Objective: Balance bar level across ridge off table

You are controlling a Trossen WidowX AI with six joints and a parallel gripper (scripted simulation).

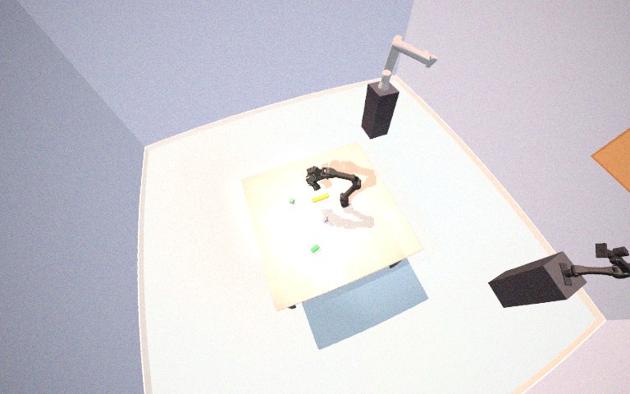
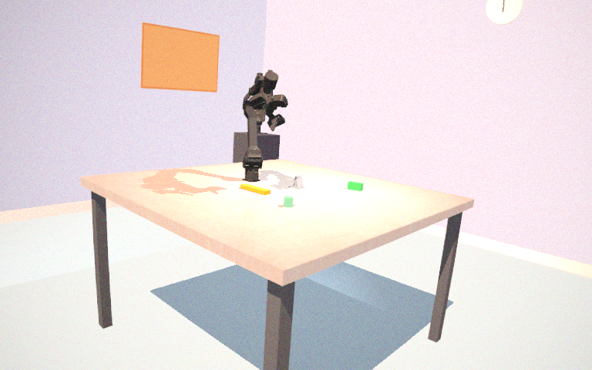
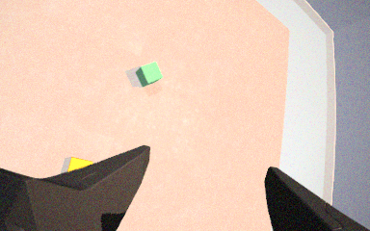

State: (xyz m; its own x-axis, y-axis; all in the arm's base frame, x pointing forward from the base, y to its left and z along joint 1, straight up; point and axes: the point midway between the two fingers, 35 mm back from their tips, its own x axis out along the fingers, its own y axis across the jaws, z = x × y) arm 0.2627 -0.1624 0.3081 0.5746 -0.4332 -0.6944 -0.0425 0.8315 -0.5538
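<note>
Right now the bar is 10 cm behind my gripper tip, 4 cm to the left of it and 28 cm below it.
</note>
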